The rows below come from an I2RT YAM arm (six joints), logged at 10 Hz.
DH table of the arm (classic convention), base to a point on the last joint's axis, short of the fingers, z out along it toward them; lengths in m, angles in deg. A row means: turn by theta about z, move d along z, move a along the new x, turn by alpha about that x. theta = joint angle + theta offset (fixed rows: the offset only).
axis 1: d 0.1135  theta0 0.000  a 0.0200  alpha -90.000
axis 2: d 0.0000  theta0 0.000  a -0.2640  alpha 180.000
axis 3: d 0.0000  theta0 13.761  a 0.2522  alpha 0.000
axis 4: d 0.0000  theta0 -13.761  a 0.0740  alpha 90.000
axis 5: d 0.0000  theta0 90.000  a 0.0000  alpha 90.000
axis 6: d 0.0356  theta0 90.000  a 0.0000  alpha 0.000
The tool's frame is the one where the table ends.
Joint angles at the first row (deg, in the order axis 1, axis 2, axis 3, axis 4, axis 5, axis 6):
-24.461, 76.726, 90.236, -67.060, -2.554, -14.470
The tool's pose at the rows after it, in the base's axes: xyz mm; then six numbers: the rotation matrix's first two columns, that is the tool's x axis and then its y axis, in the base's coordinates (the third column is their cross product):
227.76 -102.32 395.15 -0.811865 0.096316 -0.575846 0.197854 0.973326 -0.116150
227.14 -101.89 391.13 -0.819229 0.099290 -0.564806 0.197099 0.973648 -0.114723
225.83 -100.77 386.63 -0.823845 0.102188 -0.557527 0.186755 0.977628 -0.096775
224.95 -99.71 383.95 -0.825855 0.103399 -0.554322 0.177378 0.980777 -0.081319
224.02 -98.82 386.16 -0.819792 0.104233 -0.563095 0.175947 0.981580 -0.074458
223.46 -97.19 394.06 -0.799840 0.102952 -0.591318 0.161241 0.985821 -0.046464
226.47 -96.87 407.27 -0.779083 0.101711 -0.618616 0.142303 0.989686 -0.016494
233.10 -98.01 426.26 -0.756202 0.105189 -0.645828 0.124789 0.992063 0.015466
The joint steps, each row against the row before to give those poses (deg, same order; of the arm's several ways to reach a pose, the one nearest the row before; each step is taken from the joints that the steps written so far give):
-0.044, 0.155, -0.426, 0.048, 0.356, 0.035
0.050, -0.219, -0.959, -0.036, 0.132, 0.021
-0.043, -0.425, -1.229, 0.001, -1.065, -0.004
0.001, -0.296, -0.764, -0.014, -0.961, 0.001
0.027, -0.239, 0.247, 0.001, -0.496, 0.207
-0.034, -0.082, 1.500, -0.107, -2.259, 0.337
0.010, 1.306, 3.874, -1.131, -2.438, 0.369
0.051, 2.895, 6.695, -2.276, -2.431, 0.691

